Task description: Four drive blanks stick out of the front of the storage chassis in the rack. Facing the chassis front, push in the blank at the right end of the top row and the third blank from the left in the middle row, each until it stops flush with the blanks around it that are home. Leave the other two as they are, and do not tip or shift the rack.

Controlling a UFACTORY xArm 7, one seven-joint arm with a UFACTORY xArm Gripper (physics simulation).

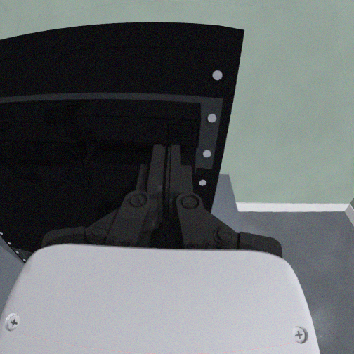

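Observation:
The dark storage chassis (203,137) sits in the black rack (227,57), its right flange beside the rack's light round studs. A faint square outline marks a drive blank (182,129) at the right end of the top row, near the flange. My gripper (166,162) is shut and empty. Its fingertips point at the chassis front and overlap the area just below and left of that outline; whether they touch it I cannot tell. The other blanks are too dark to tell apart, and the fingers hide part of the lower rows. How far any blank sticks out is unclear.
A green wall (295,100) with a white baseboard (292,207) stands behind and to the right of the rack. A blue-grey block shape (226,195) shows low beside the rack's right edge. The grey floor (325,260) shows at the lower right.

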